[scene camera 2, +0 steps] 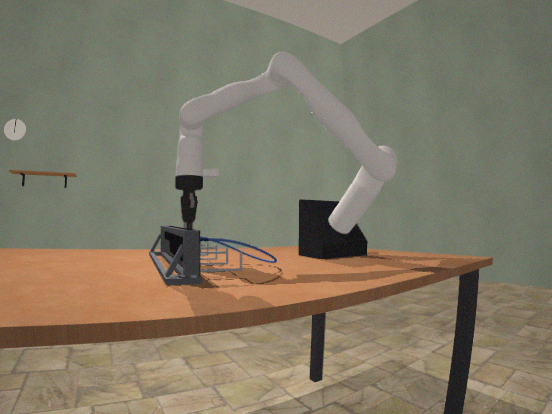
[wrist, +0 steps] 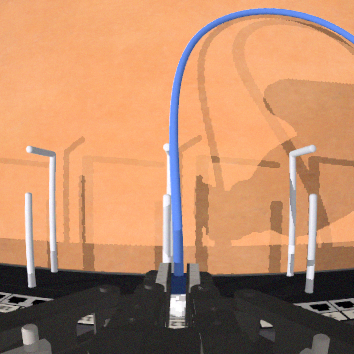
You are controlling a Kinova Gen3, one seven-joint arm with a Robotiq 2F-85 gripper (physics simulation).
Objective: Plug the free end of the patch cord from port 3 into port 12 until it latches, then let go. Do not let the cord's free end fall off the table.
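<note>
The patch panel [scene camera 2: 192, 257] [wrist: 75, 281] stands upright in a grey frame on the table. The blue patch cord [scene camera 2: 260, 254] [wrist: 174, 110] arcs out behind it over the table. In the wrist view its dark blue boot [wrist: 178, 283] and clear plug [wrist: 177, 306] are at the panel, at the bottom centre. My gripper [scene camera 2: 188, 227] [wrist: 178, 278] points down at the panel's top edge and is shut on the cord's plug, one fingertip on each side of the boot. The fingers hide the ports and labels around the plug. I cannot tell whether the plug is latched.
White wire cable guides [scene camera 2: 241, 262] [wrist: 52, 210] stick out behind the panel, one of them right beside the cord. The black robot base [scene camera 2: 320, 230] stands farther right on the wooden table [scene camera 2: 100, 300] [wrist: 100, 75]. Other ports [wrist: 320, 306] show at both lower sides.
</note>
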